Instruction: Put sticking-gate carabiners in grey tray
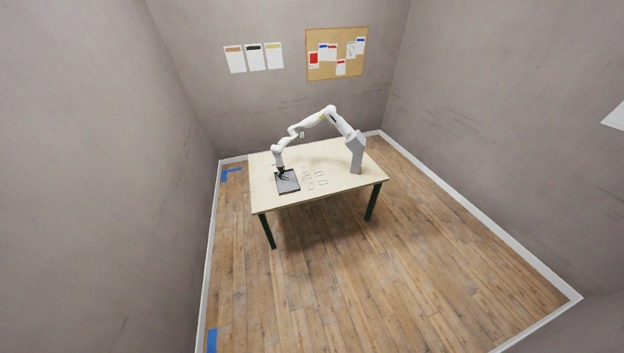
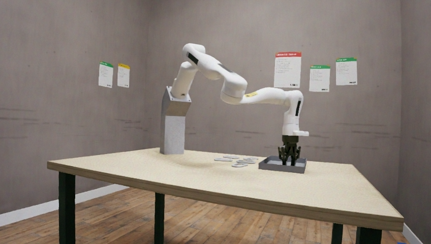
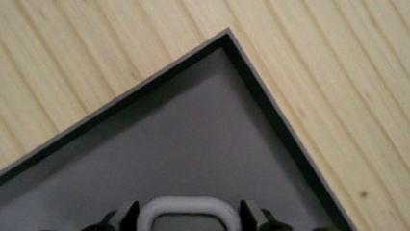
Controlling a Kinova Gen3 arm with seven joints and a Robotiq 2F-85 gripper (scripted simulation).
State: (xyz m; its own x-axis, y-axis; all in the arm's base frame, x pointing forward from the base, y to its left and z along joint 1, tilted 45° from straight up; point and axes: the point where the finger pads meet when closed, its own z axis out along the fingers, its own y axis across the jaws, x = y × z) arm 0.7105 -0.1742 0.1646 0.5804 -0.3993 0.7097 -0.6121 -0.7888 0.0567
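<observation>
My gripper is now 190 mm past the carabiner gate, 150 mm to the right of it and 10 mm above it. The rest, counted from my hand: grey tray: 90 mm to the left, 10 mm below, 10 mm behind.
</observation>
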